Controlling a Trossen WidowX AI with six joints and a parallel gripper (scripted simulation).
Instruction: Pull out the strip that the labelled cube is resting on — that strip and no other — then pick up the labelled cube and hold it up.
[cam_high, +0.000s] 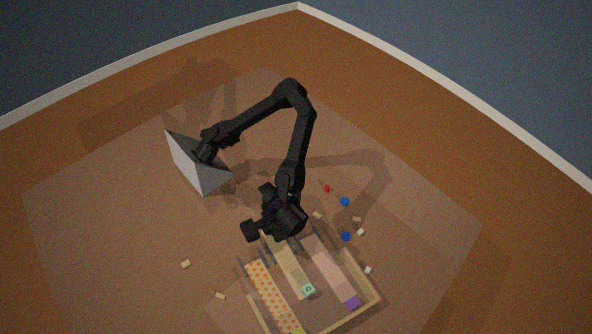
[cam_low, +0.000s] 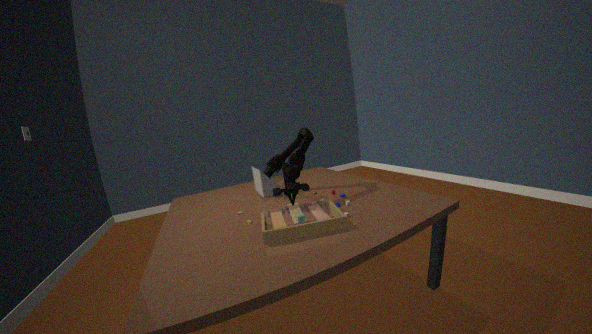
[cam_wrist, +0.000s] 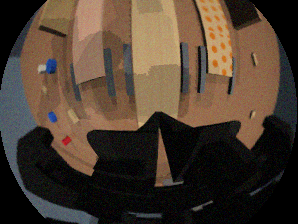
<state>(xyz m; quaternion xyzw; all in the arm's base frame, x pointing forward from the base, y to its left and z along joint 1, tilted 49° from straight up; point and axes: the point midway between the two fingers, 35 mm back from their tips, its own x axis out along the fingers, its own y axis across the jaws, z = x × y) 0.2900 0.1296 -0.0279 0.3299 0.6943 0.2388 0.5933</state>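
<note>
Now: the tan strip 100 mm ahead of my gripper tip and 20 mm to the right of it. The rest, counted from my gripper tip: grey pebble 100 mm behind, 170 mm to the left; red peg 30 mm behind, 260 mm to the left, 10 mm above; green labelled cube 210 mm ahead, 40 mm to the right, 10 mm above.
</note>
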